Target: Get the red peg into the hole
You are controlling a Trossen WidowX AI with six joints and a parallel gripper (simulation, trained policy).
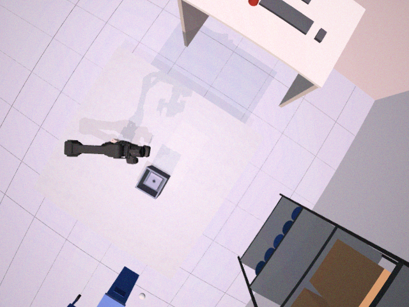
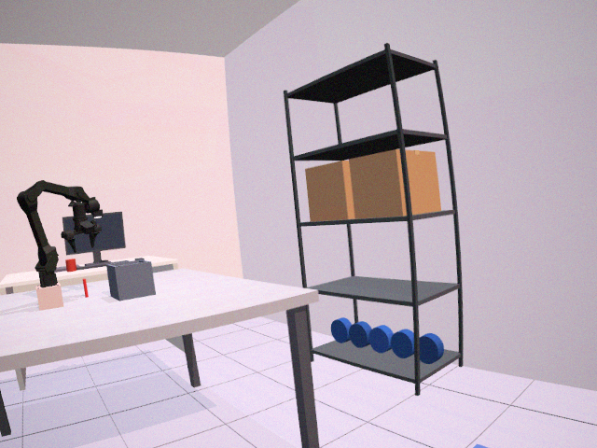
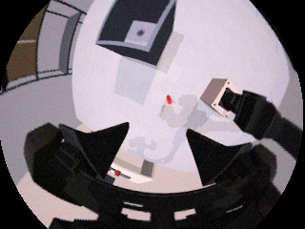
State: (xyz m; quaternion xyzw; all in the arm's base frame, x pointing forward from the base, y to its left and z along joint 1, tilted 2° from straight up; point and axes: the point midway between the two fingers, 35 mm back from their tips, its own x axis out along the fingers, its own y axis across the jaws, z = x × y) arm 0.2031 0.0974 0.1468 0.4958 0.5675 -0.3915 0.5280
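My gripper tip is 2 cm past the red peg, 1 cm to the left of it and 17 cm above it. Round my gripper tip: plate 13 cm ahead, 20 cm to the right, 16 cm below.
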